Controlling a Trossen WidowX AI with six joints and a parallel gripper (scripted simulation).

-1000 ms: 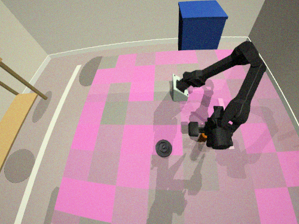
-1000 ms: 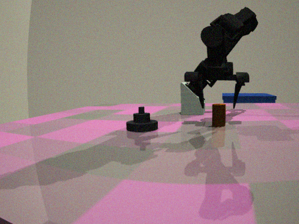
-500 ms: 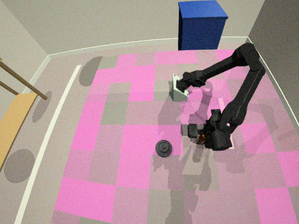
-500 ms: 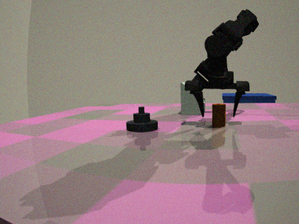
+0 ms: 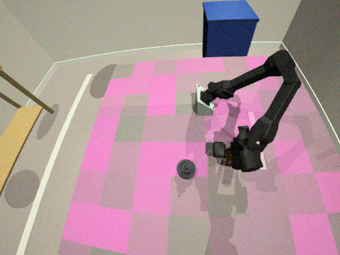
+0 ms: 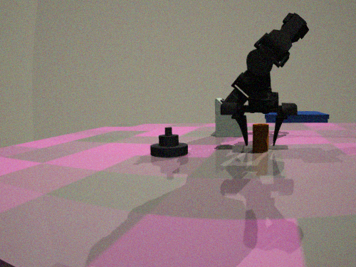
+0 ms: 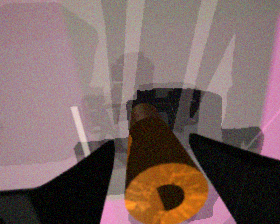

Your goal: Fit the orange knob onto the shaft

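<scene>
My gripper tip is now 8 cm short of the round pedestal, 20 cm to the left of it and 2 cm below it. Also, from my gripper tip: orange knob 2 cm above.
</scene>
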